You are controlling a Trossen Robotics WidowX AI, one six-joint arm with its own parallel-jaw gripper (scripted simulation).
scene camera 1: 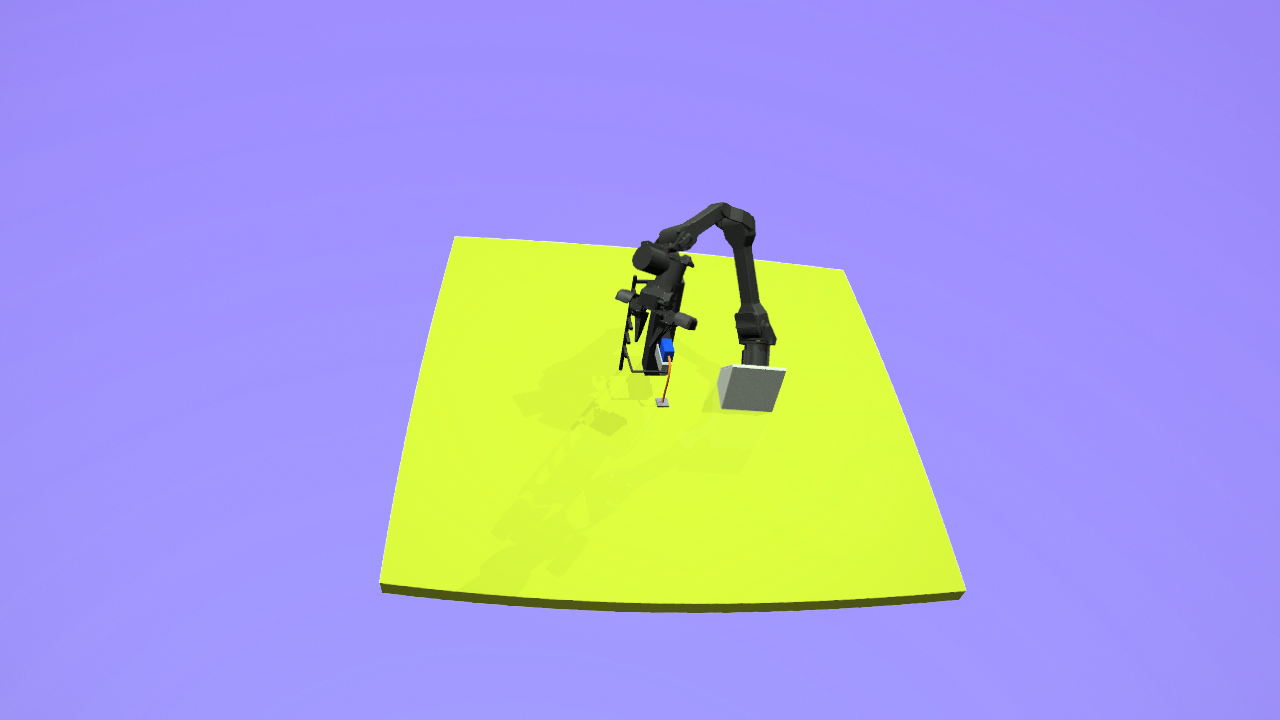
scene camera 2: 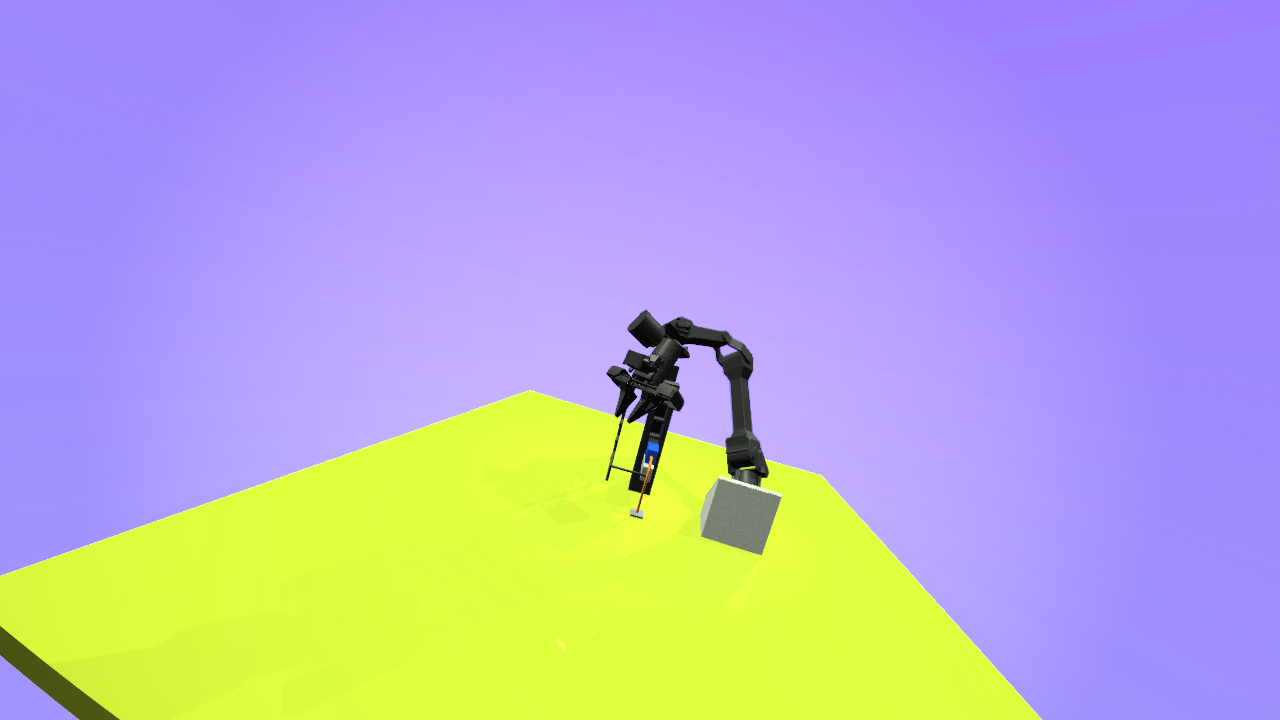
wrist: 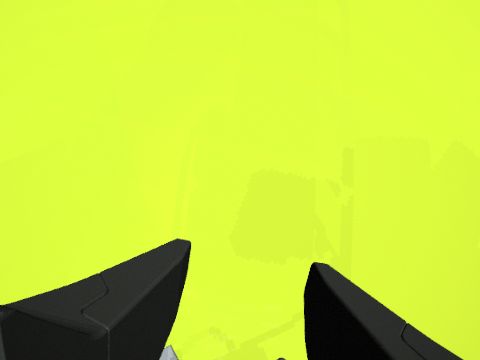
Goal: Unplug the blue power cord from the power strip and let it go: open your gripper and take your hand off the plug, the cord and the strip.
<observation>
my gripper: scene camera 1; scene camera 2 621, 419; wrist
same spot on my gripper: (wrist: 136, 302) = (scene camera 1: 655, 331)
</observation>
